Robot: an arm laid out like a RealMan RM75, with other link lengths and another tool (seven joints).
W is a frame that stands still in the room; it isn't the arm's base.
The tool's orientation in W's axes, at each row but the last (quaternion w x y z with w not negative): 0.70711 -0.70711 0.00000 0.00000; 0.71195 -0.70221 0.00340 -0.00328; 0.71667 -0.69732 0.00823 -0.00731; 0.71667 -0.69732 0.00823 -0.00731; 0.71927 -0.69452 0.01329 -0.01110
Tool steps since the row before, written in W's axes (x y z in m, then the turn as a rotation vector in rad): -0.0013 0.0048 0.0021 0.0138 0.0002 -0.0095; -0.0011 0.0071 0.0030 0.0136 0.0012 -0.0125; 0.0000 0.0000 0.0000 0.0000 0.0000 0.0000; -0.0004 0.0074 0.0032 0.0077 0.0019 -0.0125; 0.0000 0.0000 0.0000 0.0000 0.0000 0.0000
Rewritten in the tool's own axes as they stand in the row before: -0.0013 -0.0021 0.0048 0.0138 0.0095 0.0002; -0.0012 -0.0029 0.0071 0.0136 0.0125 0.0012; 0.0000 0.0000 0.0000 0.0000 0.0000 0.0000; -0.0006 -0.0030 0.0075 0.0077 0.0125 0.0017; 0.0000 0.0000 0.0000 0.0000 0.0000 0.0000
